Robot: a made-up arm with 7 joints. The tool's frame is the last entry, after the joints.
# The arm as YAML. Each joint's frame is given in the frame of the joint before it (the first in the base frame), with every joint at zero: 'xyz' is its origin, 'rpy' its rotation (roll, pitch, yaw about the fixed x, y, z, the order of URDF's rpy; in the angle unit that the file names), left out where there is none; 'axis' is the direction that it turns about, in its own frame. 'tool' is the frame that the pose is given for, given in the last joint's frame.
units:
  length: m
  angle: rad
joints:
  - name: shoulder
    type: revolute
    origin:
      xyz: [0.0, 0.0, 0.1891]
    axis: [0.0, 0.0, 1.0]
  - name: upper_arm
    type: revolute
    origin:
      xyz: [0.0, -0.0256, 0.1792]
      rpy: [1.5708, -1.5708, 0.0]
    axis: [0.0, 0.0, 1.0]
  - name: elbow
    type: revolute
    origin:
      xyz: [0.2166, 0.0, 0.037]
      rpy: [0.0, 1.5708, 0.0]
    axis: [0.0, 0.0, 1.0]
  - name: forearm
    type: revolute
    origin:
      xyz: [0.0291, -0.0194, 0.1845]
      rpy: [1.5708, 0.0, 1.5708]
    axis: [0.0, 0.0, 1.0]
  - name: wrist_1
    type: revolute
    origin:
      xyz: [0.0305, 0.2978, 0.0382]
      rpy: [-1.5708, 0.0, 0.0]
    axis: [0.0, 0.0, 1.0]
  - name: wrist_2
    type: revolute
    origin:
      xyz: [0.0, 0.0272, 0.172]
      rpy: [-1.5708, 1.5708, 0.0]
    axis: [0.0, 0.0, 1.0]
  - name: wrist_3
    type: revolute
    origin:
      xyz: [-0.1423, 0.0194, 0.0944]
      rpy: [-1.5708, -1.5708, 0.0]
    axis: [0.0, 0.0, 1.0]
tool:
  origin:
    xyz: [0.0, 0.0, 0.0]
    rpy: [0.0, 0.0, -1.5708]
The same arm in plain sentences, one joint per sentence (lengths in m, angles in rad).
The arm has seven revolute joints in a row. What follows holds with every joint at zero, and every direction is one of the base frame's.
Joint 1 is mounted 0.1891 m along +z from the base frame's origin and turns about +z.
Joint 2 is mounted 0.0256 m along -y and 0.1792 m along +z from joint 1 and turns about -y.
Joint 3 is mounted 0.037 m along -y and 0.2166 m along +z from joint 2 and turns about +z.
Joint 4 is mounted 0.0194 m along +x and 0.0291 m along +y and 0.1845 m along +z from joint 3 and turns about +y.
Joint 5 is mounted 0.0305 m along -x and 0.0382 m along +y and 0.2978 m along +z from joint 4 and turns about +z.
Joint 6 is mounted 0.0272 m along -y and 0.172 m along +z from joint 5 and turns about -y.
Joint 7 is mounted 0.0194 m along +x and 0.0944 m along -y and 0.1423 m along +z from joint 6 and turns about +x.
The tool frame, which is the frame that the pose is given for, is mounted at the same point as joint 7; its axes are the base frame's turned by roll -3.1416, pitch -1.5708 and yaw 0 rad (as in URDF: about the fixed x, then y, then z).

